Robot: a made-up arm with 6 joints.
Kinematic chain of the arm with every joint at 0, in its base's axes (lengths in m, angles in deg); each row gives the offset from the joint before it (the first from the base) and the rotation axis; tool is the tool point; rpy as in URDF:
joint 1: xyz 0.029 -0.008 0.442 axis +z
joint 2: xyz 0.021 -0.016 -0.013 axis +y
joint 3: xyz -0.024 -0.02 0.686 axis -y
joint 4: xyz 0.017 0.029 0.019 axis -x
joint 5: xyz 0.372 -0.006 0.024 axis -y
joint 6: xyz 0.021 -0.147 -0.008 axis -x
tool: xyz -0.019 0.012 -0.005 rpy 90 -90 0
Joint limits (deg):
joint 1: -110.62..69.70
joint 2: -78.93..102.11
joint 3: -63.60..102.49
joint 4: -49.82..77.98
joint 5: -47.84..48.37
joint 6: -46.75..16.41
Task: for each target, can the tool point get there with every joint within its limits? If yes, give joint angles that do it. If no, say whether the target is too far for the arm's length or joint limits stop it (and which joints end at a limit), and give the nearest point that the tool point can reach.
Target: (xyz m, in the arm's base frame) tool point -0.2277 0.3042 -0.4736
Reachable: no: joint limits stop it (at a limit: joint 1, joint 2, joint 4, joint 5, joint 6) | nearest point 0.2114 0.4208 -0.0584 | short by 0.616 m
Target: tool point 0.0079 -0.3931 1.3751
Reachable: yes | joints -71.16 5.22 39.06 6.49 12.50 -18.87
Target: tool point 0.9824 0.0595 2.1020
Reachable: no: too far | nearest point 0.5951 0.0321 1.4071 | short by 0.796 m
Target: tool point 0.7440 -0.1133 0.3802
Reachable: yes | joints -4.45 61.06 -35.08 65.38 -30.01 -29.83
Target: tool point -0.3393 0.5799 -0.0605
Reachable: no: joint limits stop it (at a limit: joint 2, joint 3, joint 4, joint 5, joint 6) | nearest point -0.5186 0.8660 0.3666 | short by 0.544 m
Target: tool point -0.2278 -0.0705 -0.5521
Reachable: no: joint limits stop it (at a limit: joint 1, joint 2, joint 5, joint 6) | nearest point -0.2179 -0.4155 -0.0503 | short by 0.609 m
